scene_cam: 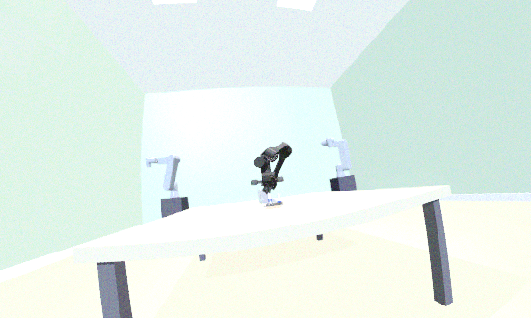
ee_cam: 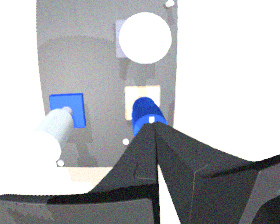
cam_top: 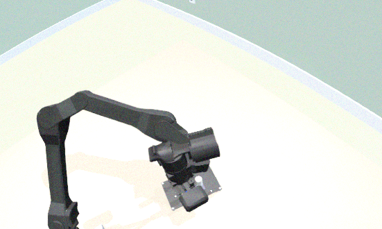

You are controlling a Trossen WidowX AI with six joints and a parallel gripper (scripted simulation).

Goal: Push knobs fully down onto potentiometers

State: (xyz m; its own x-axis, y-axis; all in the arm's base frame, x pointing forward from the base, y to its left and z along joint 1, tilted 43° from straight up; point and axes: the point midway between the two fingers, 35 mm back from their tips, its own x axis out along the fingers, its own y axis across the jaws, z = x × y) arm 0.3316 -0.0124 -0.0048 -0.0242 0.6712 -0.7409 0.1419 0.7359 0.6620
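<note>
My gripper tip is now 40 mm short of the white knob, 10 mm to the left of it and 10 mm below it. Also, from my gripper tip: blue knob: 10 mm below.
</note>
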